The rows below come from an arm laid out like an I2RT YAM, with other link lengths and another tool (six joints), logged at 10 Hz.
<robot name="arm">
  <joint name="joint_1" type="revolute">
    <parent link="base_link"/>
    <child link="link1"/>
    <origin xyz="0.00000 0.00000 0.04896"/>
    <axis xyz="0 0 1"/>
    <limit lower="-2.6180" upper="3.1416"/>
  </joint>
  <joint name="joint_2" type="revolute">
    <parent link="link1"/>
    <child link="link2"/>
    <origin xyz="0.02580 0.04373 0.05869" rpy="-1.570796 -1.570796 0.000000"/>
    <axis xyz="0 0 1"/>
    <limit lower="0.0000" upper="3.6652"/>
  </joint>
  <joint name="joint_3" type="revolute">
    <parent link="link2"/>
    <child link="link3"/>
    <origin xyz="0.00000 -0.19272 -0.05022" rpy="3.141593 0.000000 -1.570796"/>
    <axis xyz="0 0 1"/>
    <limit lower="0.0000" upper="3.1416"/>
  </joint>
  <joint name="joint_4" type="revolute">
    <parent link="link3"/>
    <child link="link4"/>
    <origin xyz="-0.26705 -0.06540 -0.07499" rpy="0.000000 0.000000 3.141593"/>
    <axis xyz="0 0 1"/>
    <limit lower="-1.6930" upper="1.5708"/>
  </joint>
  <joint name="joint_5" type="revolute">
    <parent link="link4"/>
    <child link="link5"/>
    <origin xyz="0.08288 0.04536 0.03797" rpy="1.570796 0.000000 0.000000"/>
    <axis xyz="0 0 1"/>
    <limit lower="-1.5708" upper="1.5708"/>
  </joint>
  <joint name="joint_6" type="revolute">
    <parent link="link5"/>
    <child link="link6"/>
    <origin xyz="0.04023 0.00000 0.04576" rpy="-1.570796 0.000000 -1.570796"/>
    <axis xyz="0 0 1"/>
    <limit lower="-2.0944" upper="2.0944"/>
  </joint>
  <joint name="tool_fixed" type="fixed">
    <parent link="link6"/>
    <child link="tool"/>
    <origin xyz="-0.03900 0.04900 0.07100" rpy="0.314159 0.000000 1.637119"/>
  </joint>
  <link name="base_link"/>
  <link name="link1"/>
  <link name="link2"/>
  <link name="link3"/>
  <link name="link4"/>
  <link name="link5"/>
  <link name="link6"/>
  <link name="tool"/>
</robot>
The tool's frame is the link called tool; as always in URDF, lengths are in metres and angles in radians.
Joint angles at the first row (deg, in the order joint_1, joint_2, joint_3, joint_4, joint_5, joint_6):
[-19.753, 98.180, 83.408, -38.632, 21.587, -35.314]
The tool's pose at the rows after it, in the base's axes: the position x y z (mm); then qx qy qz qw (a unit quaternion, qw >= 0):
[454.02 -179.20 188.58 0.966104 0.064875 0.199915 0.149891]
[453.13 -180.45 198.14 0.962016 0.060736 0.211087 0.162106]
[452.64 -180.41 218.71 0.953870 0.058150 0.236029 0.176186]
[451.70 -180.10 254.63 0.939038 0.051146 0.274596 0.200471]
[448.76 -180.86 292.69 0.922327 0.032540 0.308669 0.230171]
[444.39 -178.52 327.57 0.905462 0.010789 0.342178 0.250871]
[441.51 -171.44 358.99 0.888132 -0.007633 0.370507 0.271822]
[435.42 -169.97 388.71 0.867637 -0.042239 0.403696 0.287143]
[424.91 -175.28 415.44 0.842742 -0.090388 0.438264 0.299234]
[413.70 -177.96 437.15 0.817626 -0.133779 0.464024 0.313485]
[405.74 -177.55 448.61 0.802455 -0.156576 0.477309 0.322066]
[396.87 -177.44 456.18 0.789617 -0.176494 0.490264 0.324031]
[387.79 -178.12 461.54 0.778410 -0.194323 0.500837 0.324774]
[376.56 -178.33 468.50 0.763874 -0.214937 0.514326 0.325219]
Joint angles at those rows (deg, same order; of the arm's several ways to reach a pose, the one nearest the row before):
[-19.863, 97.500, 83.372, -38.239, 21.901, -35.244]
[-19.863, 96.490, 83.071, -37.118, 22.742, -35.255]
[-19.820, 94.702, 83.303, -35.685, 23.089, -35.369]
[-19.605, 92.598, 85.005, -34.024, 24.121, -35.337]
[-19.182, 91.563, 88.237, -33.195, 26.704, -34.506]
[-18.405, 91.014, 91.847, -33.068, 29.123, -32.774]
[-16.916, 91.262, 95.840, -32.981, 32.327, -31.346]
[-16.015, 92.221, 100.423, -32.985, 35.607, -28.316]
[-15.991, 93.512, 105.078, -32.983, 38.938, -24.178]
[-15.738, 94.696, 109.090, -33.045, 42.833, -20.782]
[-15.446, 94.855, 110.708, -32.932, 45.219, -19.115]
[-15.352, 94.235, 111.096, -32.896, 46.679, -17.165]
[-15.447, 93.312, 110.914, -32.893, 47.782, -15.353]
[-15.524, 92.178, 110.785, -32.879, 49.073, -13.223]

